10 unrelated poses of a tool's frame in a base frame.
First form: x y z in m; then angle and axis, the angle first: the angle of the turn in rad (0 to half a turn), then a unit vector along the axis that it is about.
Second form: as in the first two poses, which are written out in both.
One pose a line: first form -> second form
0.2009 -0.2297 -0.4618 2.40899 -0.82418 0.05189 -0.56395 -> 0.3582 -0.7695 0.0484 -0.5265 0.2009 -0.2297 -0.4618
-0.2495 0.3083 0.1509 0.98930 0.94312 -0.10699 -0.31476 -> 0.8801 0.4477 -0.0508 -0.1494 -0.2495 0.3083 0.1509
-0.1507 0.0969 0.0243 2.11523 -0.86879 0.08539 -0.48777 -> 0.4910 -0.7569 0.0744 -0.4249 -0.1507 0.0969 0.0243
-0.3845 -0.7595 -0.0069 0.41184 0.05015 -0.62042 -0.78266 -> 0.9789 0.0103 -0.1269 -0.1600 -0.3845 -0.7595 -0.0069
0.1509 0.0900 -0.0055 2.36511 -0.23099 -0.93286 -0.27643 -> 0.3786 -0.2138 -0.8634 -0.2559 0.1509 0.0900 -0.0055
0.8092 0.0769 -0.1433 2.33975 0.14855 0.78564 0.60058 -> 0.3903 0.1368 0.7233 0.5530 0.8092 0.0769 -0.1433
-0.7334 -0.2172 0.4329 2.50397 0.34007 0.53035 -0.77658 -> 0.3134 0.3229 0.5036 -0.7374 -0.7334 -0.2172 0.4329
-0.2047 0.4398 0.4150 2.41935 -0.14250 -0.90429 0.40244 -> 0.3533 -0.1333 -0.8460 0.3765 -0.2047 0.4398 0.4150
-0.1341 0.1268 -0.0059 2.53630 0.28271 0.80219 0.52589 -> 0.2980 0.2699 0.7657 0.5020 -0.1341 0.1268 -0.0059
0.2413 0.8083 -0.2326 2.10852 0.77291 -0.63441 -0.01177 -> 0.4939 0.6721 -0.5516 -0.0102 0.2413 0.8083 -0.2326
